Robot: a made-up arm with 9 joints. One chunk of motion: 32 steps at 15 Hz.
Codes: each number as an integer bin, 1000 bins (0 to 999) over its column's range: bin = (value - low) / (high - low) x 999, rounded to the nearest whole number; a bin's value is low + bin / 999 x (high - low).
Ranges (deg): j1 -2.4..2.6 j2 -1..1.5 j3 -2.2..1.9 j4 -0.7..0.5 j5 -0.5..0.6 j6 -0.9..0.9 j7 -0.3..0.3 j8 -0.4..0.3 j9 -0.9..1
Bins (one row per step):
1: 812 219 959 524 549 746 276 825 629
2: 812 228 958 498 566 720 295 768 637
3: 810 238 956 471 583 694 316 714 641
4: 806 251 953 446 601 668 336 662 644
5: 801 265 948 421 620 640 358 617 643
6: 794 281 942 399 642 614 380 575 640
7: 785 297 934 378 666 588 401 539 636
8: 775 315 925 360 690 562 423 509 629
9: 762 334 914 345 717 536 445 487 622
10: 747 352 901 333 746 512 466 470 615
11: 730 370 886 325 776 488 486 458 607
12: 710 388 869 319 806 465 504 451 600
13: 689 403 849 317 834 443 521 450 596
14: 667 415 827 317 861 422 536 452 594
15: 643 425 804 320 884 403 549 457 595
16: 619 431 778 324 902 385 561 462 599
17: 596 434 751 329 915 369 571 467 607
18: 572 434 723 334 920 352 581 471 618
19: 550 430 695 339 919 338 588 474 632
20: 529 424 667 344 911 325 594 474 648
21: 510 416 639 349 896 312 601 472 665
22: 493 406 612 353 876 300 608 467 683
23: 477 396 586 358 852 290 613 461 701
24: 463 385 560 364 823 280 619 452 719
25: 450 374 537 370 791 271 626 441 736
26: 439 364 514 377 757 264 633 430 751
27: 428 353 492 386 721 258 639 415 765
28: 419 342 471 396 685 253 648 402 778
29: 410 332 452 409 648 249 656 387 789
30: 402 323 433 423 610 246 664 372 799
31: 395 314 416 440 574 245 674 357 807
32: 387 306 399 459 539 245 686 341 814
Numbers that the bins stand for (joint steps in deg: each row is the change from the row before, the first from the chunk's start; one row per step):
1: 1.664 -0.452 1.736 -0.071 0.105 0.444 -0.134 0.178 0.296
2: 1.664 -0.429 1.732 -0.102 0.123 0.397 -0.123 0.138 0.312
3: 1.654 -0.404 1.724 -0.134 0.142 0.350 -0.110 0.100 0.319
4: 1.634 -0.372 1.711 -0.164 0.162 0.304 -0.098 0.064 0.325
5: 1.609 -0.337 1.691 -0.194 0.183 0.253 -0.085 0.032 0.323
6: 1.574 -0.297 1.666 -0.221 0.207 0.206 -0.072 0.003 0.317
7: 1.529 -0.257 1.633 -0.246 0.233 0.159 -0.059 -0.022 0.310
8: 1.479 -0.212 1.596 -0.268 0.260 0.113 -0.046 -0.043 0.296
9: 1.414 -0.164 1.551 -0.286 0.289 0.066 -0.033 -0.059 0.283
10: 1.339 -0.119 1.498 -0.300 0.321 0.023 -0.020 -0.071 0.270
11: 1.254 -0.074 1.436 -0.310 0.354 -0.021 -0.008 -0.079 0.254
12: 1.154 -0.029 1.366 -0.317 0.387 -0.062 0.003 -0.084 0.241
13: 1.048 0.009 1.284 -0.319 0.418 -0.102 0.013 -0.085 0.234
14: 0.938 0.039 1.194 -0.319 0.448 -0.140 0.022 -0.083 0.230
15: 0.818 0.064 1.100 -0.316 0.473 -0.174 0.030 -0.080 0.232
16: 0.698 0.079 0.993 -0.311 0.493 -0.206 0.037 -0.076 0.239
17: 0.583 0.086 0.882 -0.305 0.508 -0.235 0.043 -0.073 0.254
18: 0.463 0.086 0.767 -0.299 0.513 -0.266 0.049 -0.070 0.275
19: 0.353 0.076 0.652 -0.293 0.512 -0.291 0.053 -0.068 0.302
20: 0.248 0.061 0.537 -0.287 0.503 -0.314 0.057 -0.068 0.332
21: 0.153 0.041 0.423 -0.281 0.487 -0.338 0.061 -0.069 0.365
22: 0.067 0.016 0.312 -0.276 0.465 -0.359 0.065 -0.073 0.399
23: -0.013 -0.009 0.205 -0.270 0.438 -0.377 0.068 -0.077 0.433
24: -0.083 -0.037 0.098 -0.263 0.406 -0.395 0.072 -0.083 0.467
25: -0.148 -0.064 0.004 -0.256 0.371 -0.412 0.076 -0.091 0.500
26: -0.203 -0.089 -0.090 -0.247 0.334 -0.424 0.080 -0.099 0.528
27: -0.258 -0.117 -0.181 -0.236 0.294 -0.435 0.084 -0.109 0.555
28: -0.303 -0.144 -0.267 -0.224 0.254 -0.444 0.089 -0.118 0.580
29: -0.348 -0.169 -0.345 -0.209 0.214 -0.451 0.094 -0.129 0.601
30: -0.388 -0.192 -0.423 -0.192 0.172 -0.457 0.099 -0.139 0.620
31: -0.423 -0.214 -0.493 -0.171 0.132 -0.459 0.105 -0.150 0.635
32: -0.463 -0.234 -0.562 -0.149 0.093 -0.459 0.112 -0.161 0.648

